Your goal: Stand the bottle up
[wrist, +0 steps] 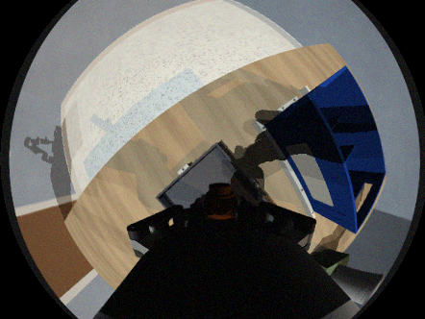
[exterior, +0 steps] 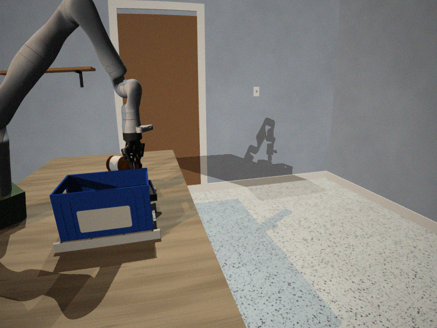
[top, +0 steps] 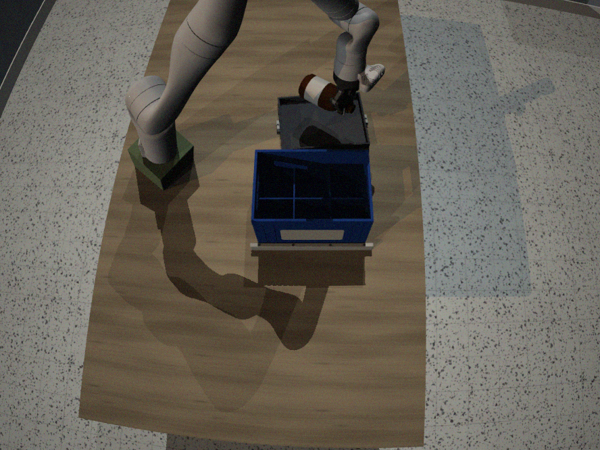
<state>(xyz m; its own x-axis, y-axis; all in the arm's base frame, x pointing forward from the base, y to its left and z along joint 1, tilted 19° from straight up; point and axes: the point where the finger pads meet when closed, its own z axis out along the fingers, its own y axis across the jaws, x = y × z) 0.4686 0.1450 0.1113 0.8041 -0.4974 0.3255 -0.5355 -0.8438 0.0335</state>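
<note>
Now: hand 4 cm past the brown bottle and 3 cm to the right of it. The rest, counted from my hand: tray 6 cm behind, 3 cm to the left, 13 cm below; blue crate 9 cm behind, 25 cm to the right, 6 cm below.
</note>
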